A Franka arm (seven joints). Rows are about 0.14 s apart.
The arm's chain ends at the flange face. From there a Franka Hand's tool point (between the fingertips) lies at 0.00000 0.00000 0.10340 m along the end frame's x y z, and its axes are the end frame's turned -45 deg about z.
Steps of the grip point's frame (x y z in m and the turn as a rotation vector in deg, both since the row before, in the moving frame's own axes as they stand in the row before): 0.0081 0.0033 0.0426 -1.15 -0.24 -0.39; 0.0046 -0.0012 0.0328 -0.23 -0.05 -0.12; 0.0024 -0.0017 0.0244 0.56 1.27 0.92; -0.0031 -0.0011 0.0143 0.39 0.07 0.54; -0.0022 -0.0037 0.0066 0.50 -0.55 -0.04; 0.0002 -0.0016 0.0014 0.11 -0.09 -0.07
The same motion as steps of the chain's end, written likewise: 0.0069 -0.0052 0.0426 -0.98 0.64 -0.39; 0.0022 -0.0045 0.0328 -0.20 0.13 -0.12; -0.0004 -0.0006 0.0244 1.29 0.50 0.92; -0.0026 0.0020 0.0143 0.33 -0.23 0.54; -0.0028 -0.0011 0.0066 -0.04 -0.74 -0.04; -0.0007 -0.0012 0.0014 0.01 -0.14 -0.07
